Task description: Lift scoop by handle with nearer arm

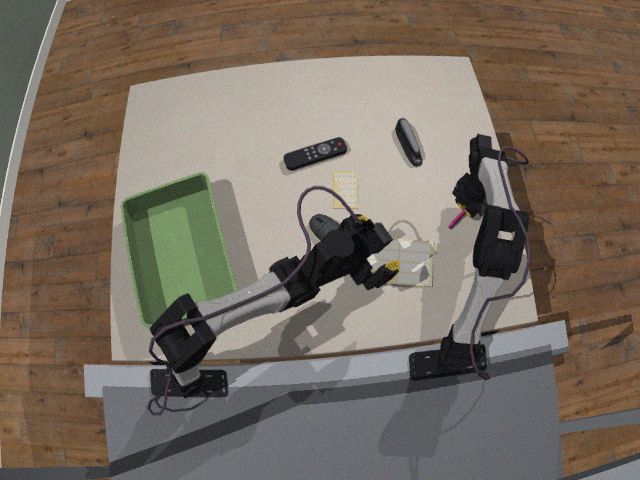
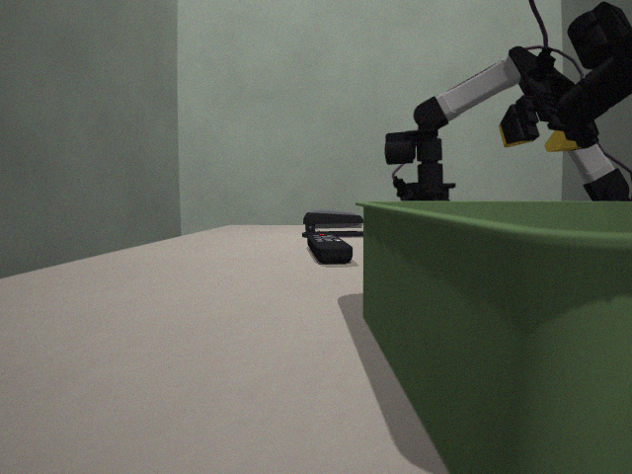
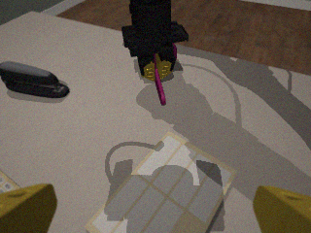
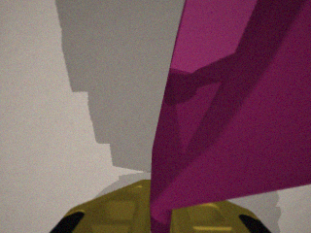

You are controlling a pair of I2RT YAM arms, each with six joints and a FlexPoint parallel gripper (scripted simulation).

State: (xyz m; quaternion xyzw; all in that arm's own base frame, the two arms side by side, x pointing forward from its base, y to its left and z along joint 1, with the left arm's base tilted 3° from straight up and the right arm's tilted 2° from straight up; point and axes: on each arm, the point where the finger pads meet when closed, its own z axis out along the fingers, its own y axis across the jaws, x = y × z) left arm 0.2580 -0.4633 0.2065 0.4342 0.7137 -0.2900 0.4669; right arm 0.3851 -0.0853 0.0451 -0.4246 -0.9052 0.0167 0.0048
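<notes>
The magenta scoop is 10 mm ahead of my right hand, 60 mm to the right of it and 10 mm above it. Round my right hand: card (90 mm ahead, 310 mm to the left, 20 mm below); then stapler (210 mm ahead, 120 mm to the left, 10 mm above); then gridded sheet (120 mm behind, 200 mm to the left, 20 mm below).
</notes>
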